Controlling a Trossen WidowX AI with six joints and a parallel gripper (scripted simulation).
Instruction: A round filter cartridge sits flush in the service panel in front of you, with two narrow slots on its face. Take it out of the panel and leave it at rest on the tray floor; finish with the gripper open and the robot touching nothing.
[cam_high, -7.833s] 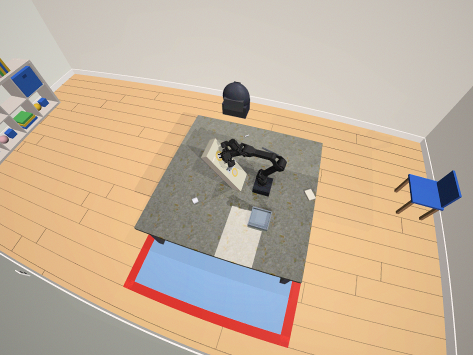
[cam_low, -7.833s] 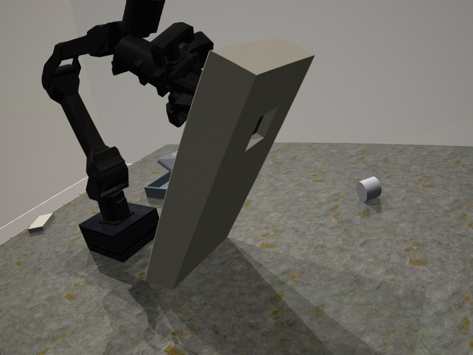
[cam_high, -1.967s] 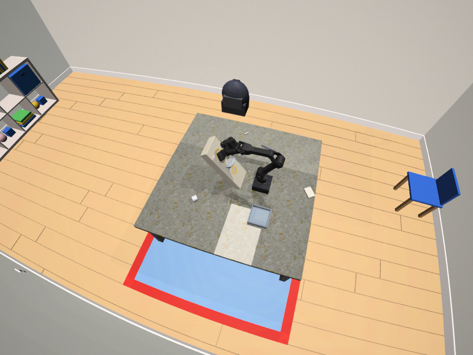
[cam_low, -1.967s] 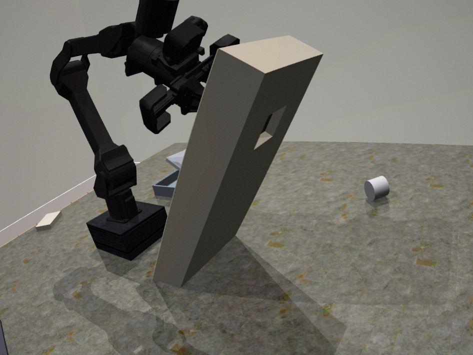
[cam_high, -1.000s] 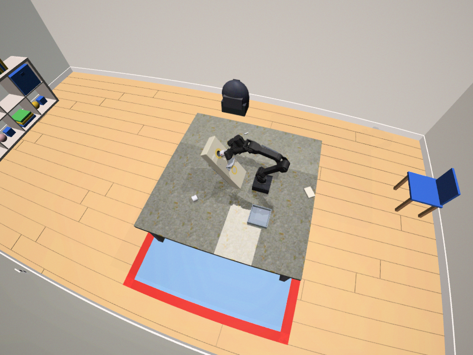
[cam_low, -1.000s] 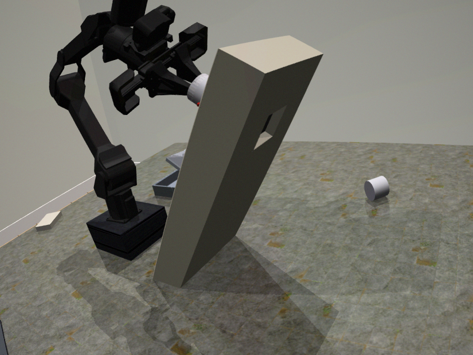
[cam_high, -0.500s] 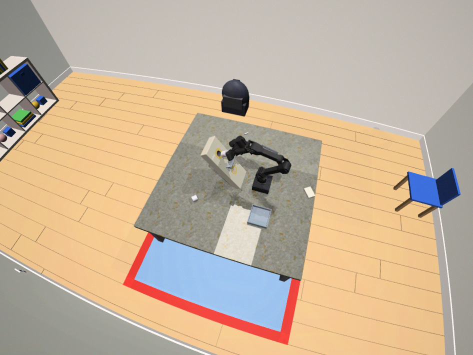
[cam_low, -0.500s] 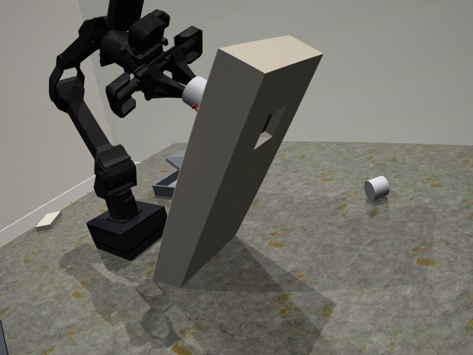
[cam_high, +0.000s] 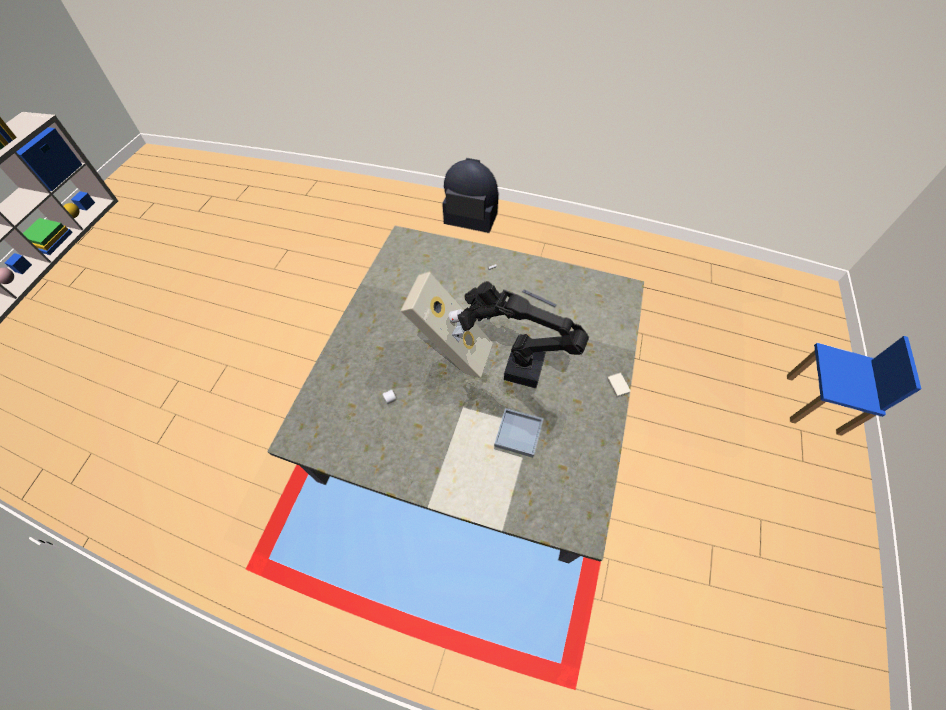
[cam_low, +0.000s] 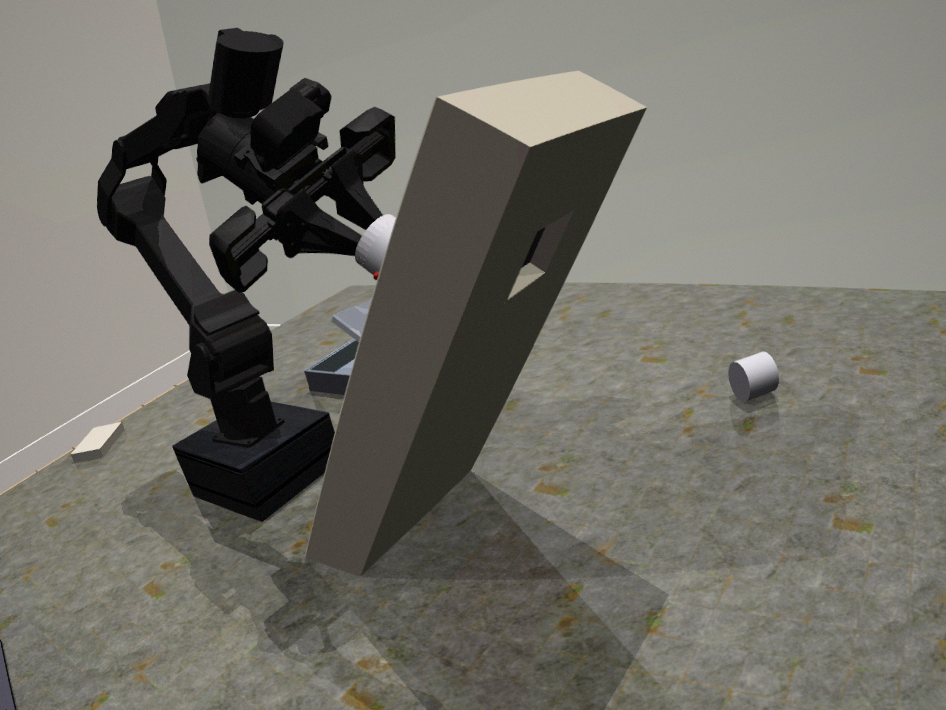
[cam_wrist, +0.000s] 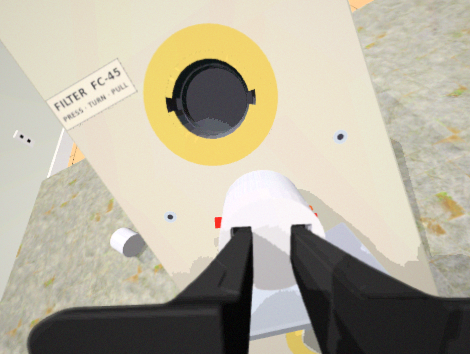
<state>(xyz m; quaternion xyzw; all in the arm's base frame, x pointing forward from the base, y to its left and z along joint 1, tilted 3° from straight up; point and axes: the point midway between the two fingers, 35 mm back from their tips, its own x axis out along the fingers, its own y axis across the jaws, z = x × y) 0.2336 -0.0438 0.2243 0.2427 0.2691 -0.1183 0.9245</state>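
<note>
Now: gripper tip 1 cm short of the filter cartridge and 1 cm above it. The rest, counted from my gripper tip: pale ledge 8 cm below; then grey tray 32 cm to the left, 28 cm behind, 25 cm below; then pale flat block 67 cm behind, 26 cm below, 5 cm to the left.
</note>
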